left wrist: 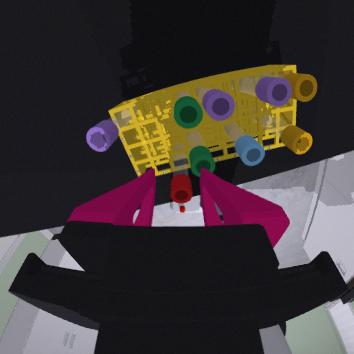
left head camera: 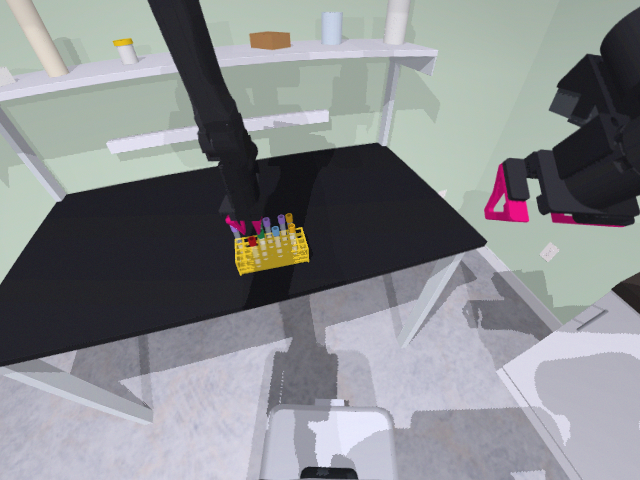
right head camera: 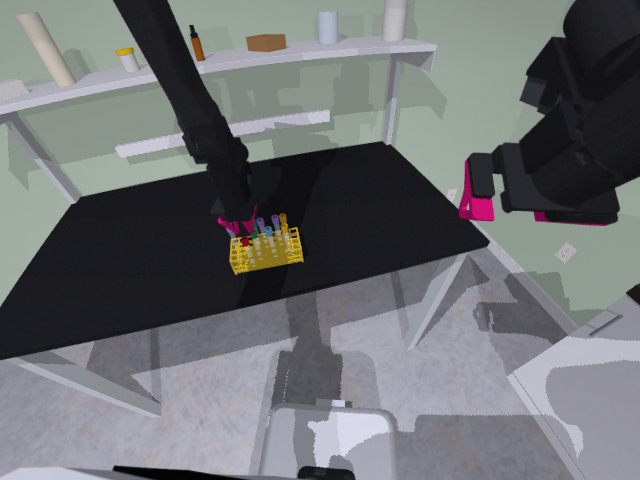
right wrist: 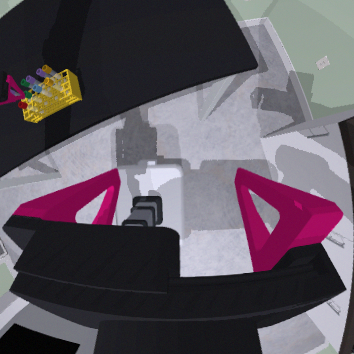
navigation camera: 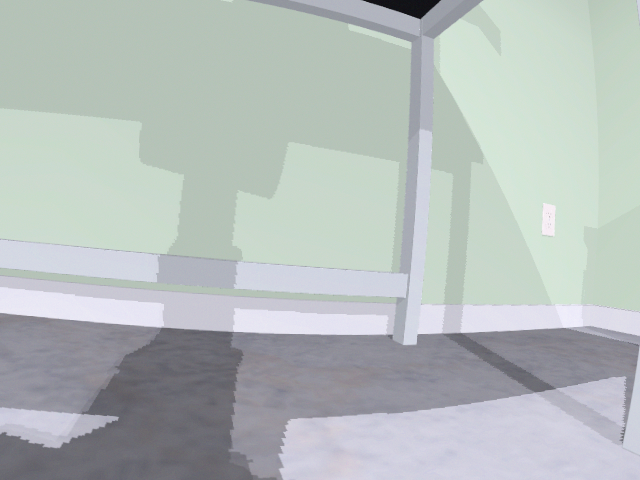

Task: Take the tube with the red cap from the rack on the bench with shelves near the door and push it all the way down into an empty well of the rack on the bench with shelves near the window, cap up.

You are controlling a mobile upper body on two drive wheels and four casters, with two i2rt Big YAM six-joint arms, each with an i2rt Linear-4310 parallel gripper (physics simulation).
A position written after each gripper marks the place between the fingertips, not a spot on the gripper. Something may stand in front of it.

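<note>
The left gripper [right head camera: 245, 233] is visible, also in the left wrist view [left wrist: 177, 174]. The right gripper [right head camera: 498, 214] appears in the left head camera view [left head camera: 519, 216] and in the right wrist view [right wrist: 176, 174] too. Present as well: a white counter [left head camera: 571, 385] and a yellow tube rack [left head camera: 245, 262]. The rack can further be seen in the right head camera view [right head camera: 240, 262], the left wrist view [left wrist: 150, 135] and the right wrist view [right wrist: 71, 84]. The navigation camera view does not show the rack, which is out of frame there.
</note>
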